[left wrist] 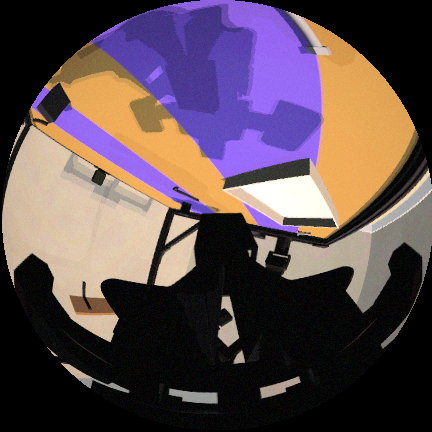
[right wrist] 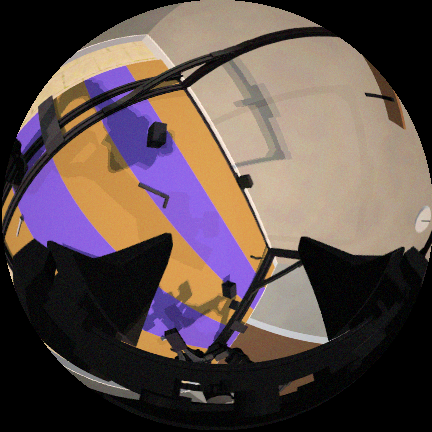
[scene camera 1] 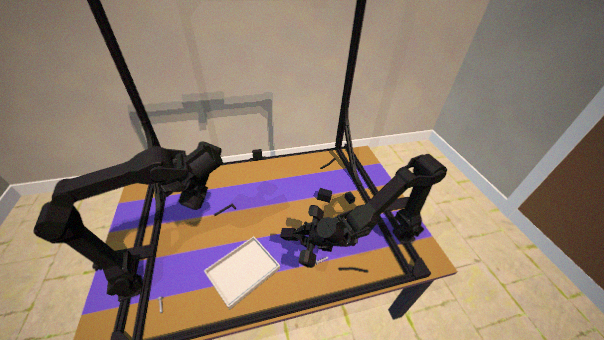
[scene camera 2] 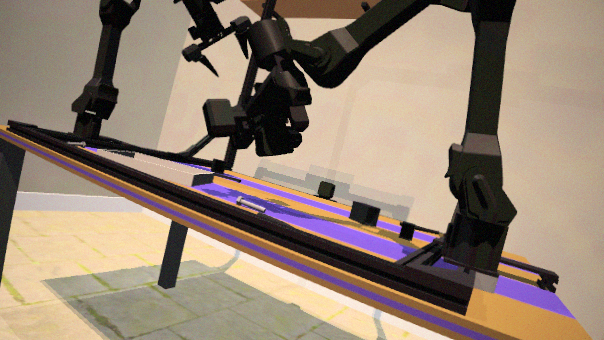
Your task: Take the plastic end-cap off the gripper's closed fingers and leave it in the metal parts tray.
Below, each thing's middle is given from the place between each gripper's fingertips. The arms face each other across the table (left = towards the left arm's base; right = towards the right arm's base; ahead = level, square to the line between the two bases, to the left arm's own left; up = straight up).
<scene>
My left hand is right at the plastic end-cap [left wrist: 228, 231]. Round my left hand: metal parts tray [scene camera 1: 236, 275]: 170 mm to the right, 100 mm below, 40 mm ahead.
I see the plastic end-cap 22 cm to the left of my right hand, 18 cm below it and 15 cm ahead of it. Round my right hand: metal parts tray (28 cm below, 19 cm ahead, 5 cm to the left).
</scene>
